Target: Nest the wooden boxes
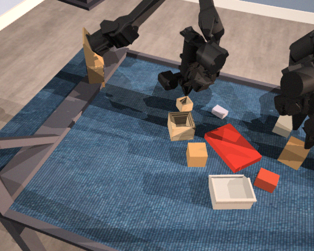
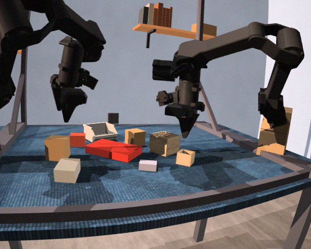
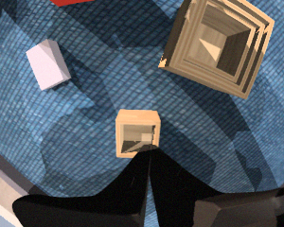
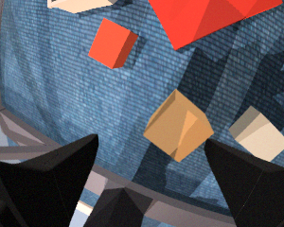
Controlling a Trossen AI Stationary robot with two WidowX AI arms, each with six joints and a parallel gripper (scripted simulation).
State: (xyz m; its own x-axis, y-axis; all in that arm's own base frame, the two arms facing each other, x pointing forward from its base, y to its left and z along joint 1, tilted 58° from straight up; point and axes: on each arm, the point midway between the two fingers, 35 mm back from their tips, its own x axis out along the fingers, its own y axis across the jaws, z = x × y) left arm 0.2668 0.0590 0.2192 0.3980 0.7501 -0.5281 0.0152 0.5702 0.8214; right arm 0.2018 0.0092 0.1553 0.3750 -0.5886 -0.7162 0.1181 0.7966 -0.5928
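Now: right hand 10 cm past the red cube, 3 cm to the right of it and 13 cm above it. From my right hand the other things lie so: beige block (14 cm ahead, 3 cm to the left, 13 cm below); flat red block (3 cm behind, 15 cm to the left, 14 cm below); lavender block (10 cm ahead, 23 cm to the left, 14 cm below).
Right now the lavender block is 5 cm ahead of my left hand, 11 cm to the right of it and 10 cm below it. Round my left hand: beige block (9 cm ahead, 31 cm to the right, 9 cm below); then flat red block (8 cm behind, 19 cm to the right, 9 cm below); then red cube (15 cm behind, 31 cm to the right, 9 cm below).
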